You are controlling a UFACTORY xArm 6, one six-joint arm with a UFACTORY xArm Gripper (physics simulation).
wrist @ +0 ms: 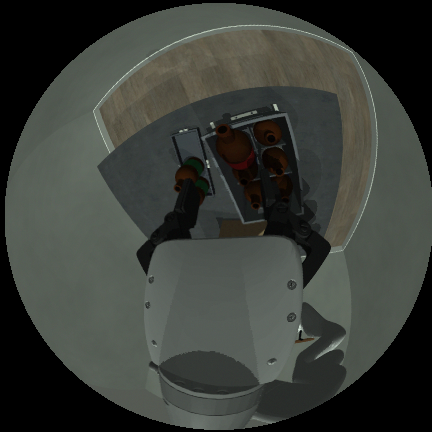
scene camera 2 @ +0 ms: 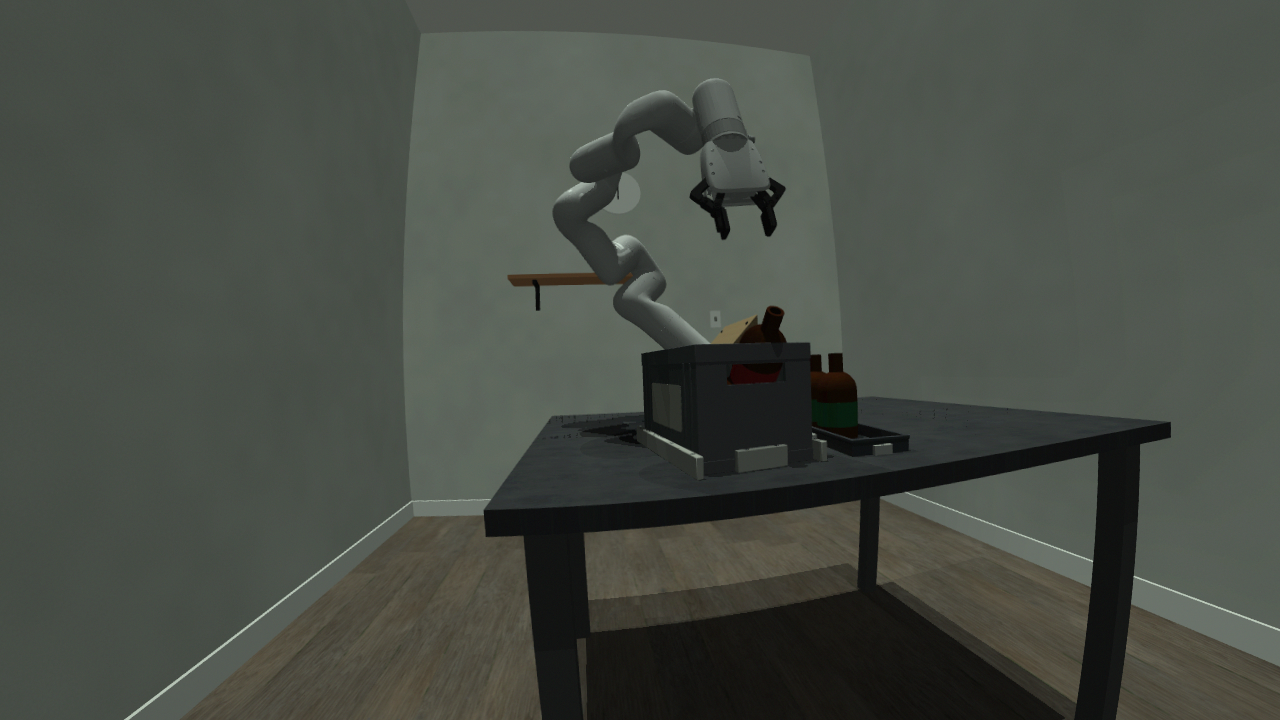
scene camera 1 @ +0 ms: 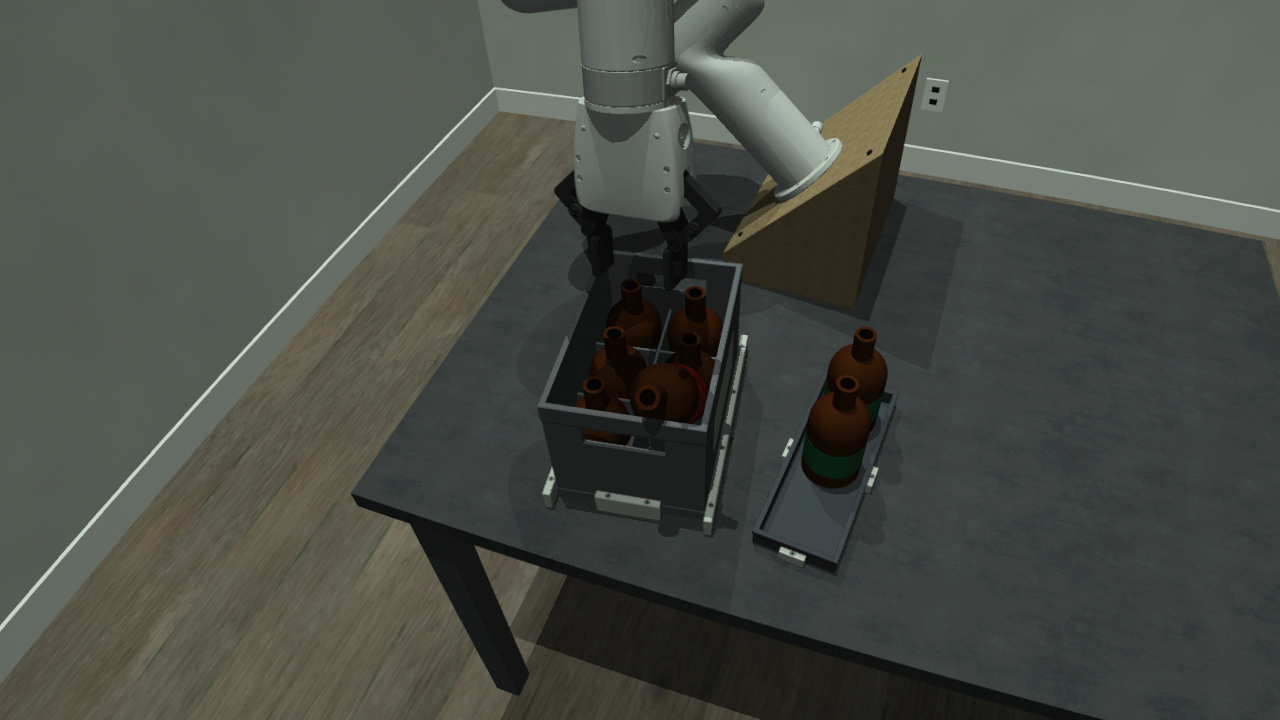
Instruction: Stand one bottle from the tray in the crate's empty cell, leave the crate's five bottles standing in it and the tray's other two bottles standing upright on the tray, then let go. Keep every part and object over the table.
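Places are measured from the arm's base along level axes (x ahead, y left, z up), in millimetres.
Where they show: gripper, fingertip midpoint: [wrist: 226, 182] [scene camera 2: 748, 233] [scene camera 1: 638, 277]; arm's base at its link origin: [scene camera 1: 809, 171].
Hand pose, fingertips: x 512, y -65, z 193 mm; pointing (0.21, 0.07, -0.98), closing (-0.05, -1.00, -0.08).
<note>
Things, the pixels of their top centre, and the offset from my fingertips. Level surfaces: height alone.
- crate at its top centre: [scene camera 1: 648, 329] [scene camera 2: 714, 348] [wrist: 262, 178] dx -96, dy -36, dz -170 mm
- middle right bottle at its top centre: [scene camera 1: 689, 338] [wrist: 243, 181] dx -108, dy +12, dz -182 mm
- tray at its top centre: [scene camera 1: 831, 456] [scene camera 2: 838, 425] [wrist: 192, 166] dx -98, dy +200, dz -320 mm
- table at its surface level: dz -345 mm
My gripper [scene camera 1: 637, 275] [scene camera 2: 746, 233] [wrist: 226, 182] is open and empty, high above the crate. A brown bottle with a red band [scene camera 1: 666, 386] [scene camera 2: 762, 338] [wrist: 234, 146] leans steeply in the front right of the crate [scene camera 1: 608, 470] [scene camera 2: 751, 416] [wrist: 294, 155], neck toward the front rim and banded end toward the middle right bottle [scene camera 1: 690, 362]; its base is hidden. The crate's other bottles [scene camera 1: 633, 322] [scene camera 1: 695, 326] [scene camera 1: 617, 368] [scene camera 1: 601, 419] appear upright. Two green-banded bottles [scene camera 1: 834, 447] [scene camera 1: 857, 368] stand upright on the tray [scene camera 1: 810, 519] [scene camera 2: 895, 443] [wrist: 188, 142].
The tray is right of the crate in scene camera 1. Pale blocks [scene camera 1: 627, 505] [scene camera 2: 760, 458] edge the crate's foot. The wooden wedge base [scene camera 1: 805, 246] stands behind at the right. The table [scene camera 1: 1029, 447] ends a short way in front of the crate.
</note>
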